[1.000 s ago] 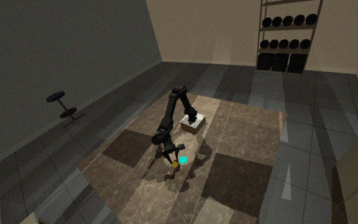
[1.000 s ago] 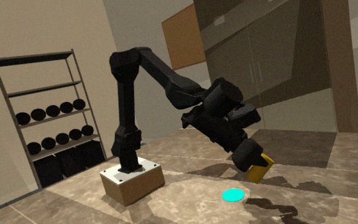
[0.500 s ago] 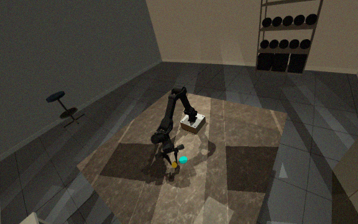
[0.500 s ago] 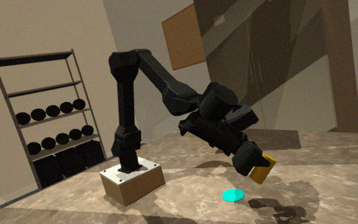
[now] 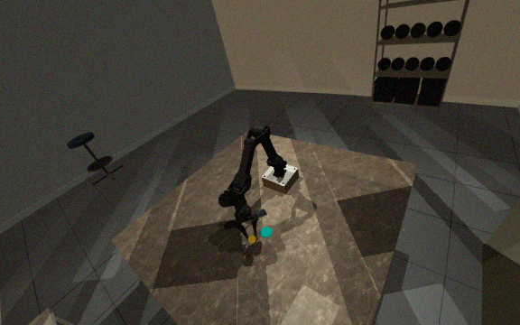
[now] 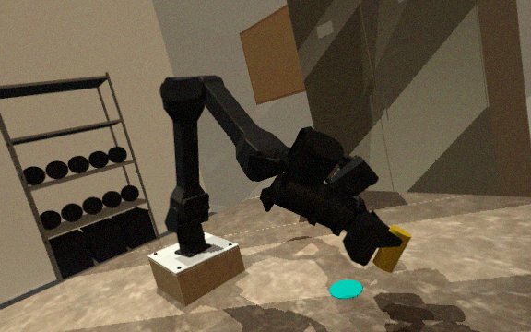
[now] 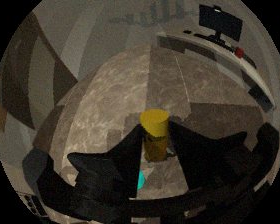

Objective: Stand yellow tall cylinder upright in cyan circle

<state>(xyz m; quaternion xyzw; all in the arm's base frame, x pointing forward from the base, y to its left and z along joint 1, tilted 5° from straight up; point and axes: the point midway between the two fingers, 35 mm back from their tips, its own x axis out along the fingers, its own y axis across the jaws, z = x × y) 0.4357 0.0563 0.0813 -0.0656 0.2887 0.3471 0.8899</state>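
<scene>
The cyan circle lies 11 cm behind my gripper tip, 1 cm to the right of it and 11 cm below it. Also, from my gripper tip: yellow tall cylinder 1 cm behind, 1 cm to the right, 2 cm below.
</scene>
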